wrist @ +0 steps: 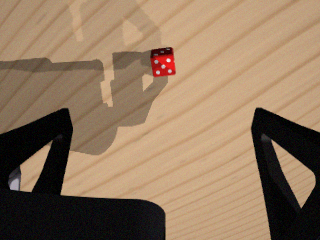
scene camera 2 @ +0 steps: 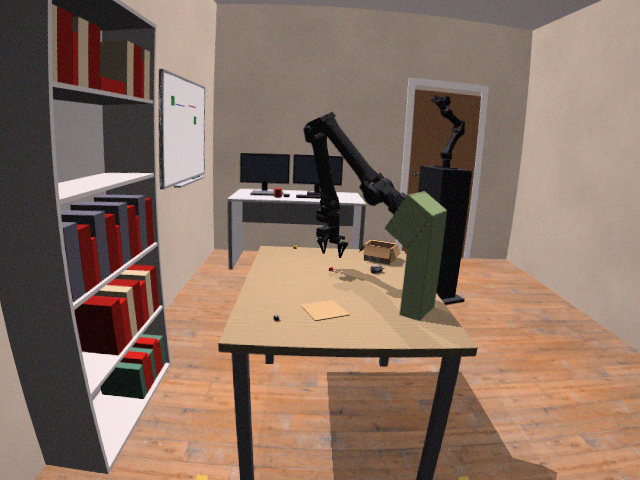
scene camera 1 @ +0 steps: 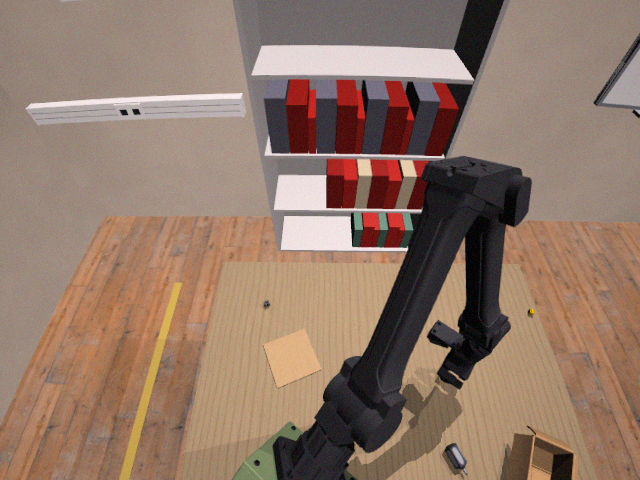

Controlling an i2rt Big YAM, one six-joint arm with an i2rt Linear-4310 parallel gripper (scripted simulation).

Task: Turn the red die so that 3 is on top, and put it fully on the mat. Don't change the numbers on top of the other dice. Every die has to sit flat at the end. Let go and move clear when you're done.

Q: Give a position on a tan square mat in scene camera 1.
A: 291, 357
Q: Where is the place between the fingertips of my gripper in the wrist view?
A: At 161, 118
